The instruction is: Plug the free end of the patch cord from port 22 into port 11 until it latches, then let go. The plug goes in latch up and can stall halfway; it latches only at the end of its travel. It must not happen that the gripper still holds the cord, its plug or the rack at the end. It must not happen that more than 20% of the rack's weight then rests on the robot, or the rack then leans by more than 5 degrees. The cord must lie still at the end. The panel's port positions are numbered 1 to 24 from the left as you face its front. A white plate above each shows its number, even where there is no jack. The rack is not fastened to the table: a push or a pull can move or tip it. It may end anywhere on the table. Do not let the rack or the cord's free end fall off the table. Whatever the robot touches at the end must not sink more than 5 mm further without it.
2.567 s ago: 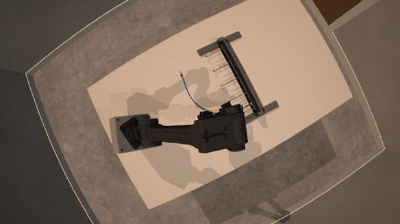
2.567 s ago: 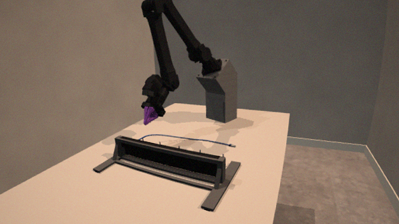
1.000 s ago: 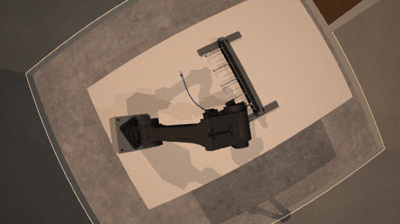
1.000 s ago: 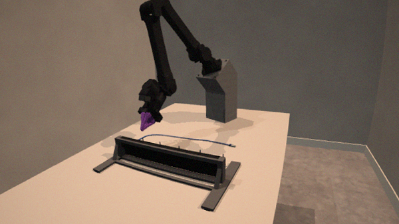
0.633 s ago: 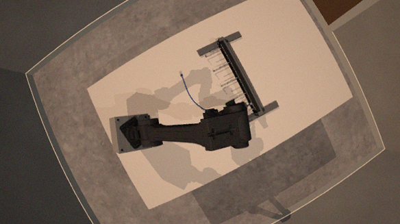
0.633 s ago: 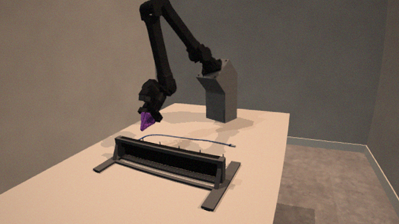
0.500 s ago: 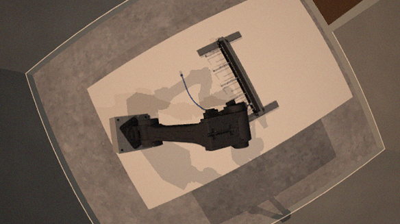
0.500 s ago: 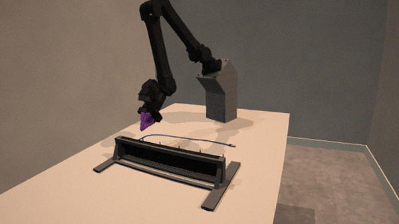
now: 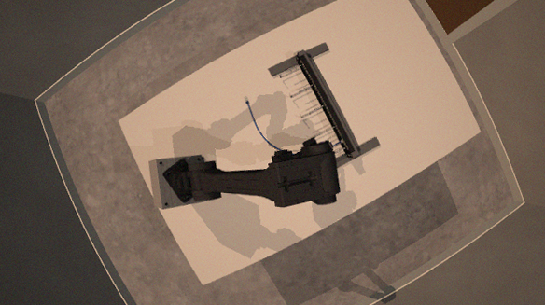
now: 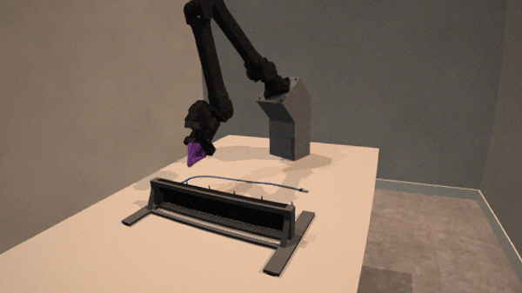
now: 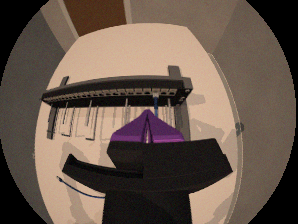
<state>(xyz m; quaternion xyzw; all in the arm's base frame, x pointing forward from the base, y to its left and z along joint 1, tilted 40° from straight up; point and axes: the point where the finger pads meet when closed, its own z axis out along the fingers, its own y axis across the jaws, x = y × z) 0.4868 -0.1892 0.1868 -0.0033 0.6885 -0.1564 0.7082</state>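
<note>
Now: the plug 110 mm behind my hand, 380 mm to the left of it and 130 mm below it.
</note>
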